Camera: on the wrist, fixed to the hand. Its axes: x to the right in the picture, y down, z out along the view.
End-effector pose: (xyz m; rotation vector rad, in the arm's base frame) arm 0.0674 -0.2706 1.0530 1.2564 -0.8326 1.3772
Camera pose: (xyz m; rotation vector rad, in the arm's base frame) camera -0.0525 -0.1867 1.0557 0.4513 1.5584 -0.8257
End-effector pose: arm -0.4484 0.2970 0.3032 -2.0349 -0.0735 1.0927
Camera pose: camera -0.3937 0.1677 0.2618 -0.1356 -1.6011 -1.5042
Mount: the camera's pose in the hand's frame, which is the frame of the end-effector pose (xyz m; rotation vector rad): 0.0108 0.0984 -0.1078 -0.1387 -0.8269 2.9911
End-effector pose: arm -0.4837 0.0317 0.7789 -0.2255 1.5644 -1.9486
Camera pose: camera -0.5104 0.1040 0.6545 0.7501 0.0896 0.7020
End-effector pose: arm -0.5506 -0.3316 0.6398 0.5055 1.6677 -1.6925
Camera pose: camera -0.5094 -0.2216 0.5526 0.9249 -0.5122 0.6422
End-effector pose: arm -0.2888 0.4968 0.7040 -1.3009 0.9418 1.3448
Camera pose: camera -0.3614 0.3742 0.6703 -1.2160 -0.9083 -1.6133
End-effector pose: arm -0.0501 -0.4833 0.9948 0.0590 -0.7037 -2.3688
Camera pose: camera 0.0222 -0.6036 0.9535 -1.0999 -0.1573 0.6045
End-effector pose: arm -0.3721 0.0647 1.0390 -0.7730 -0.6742 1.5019
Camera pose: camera -0.3459 0.0648 0.8950 0.3141 -0.2778 -1.5071
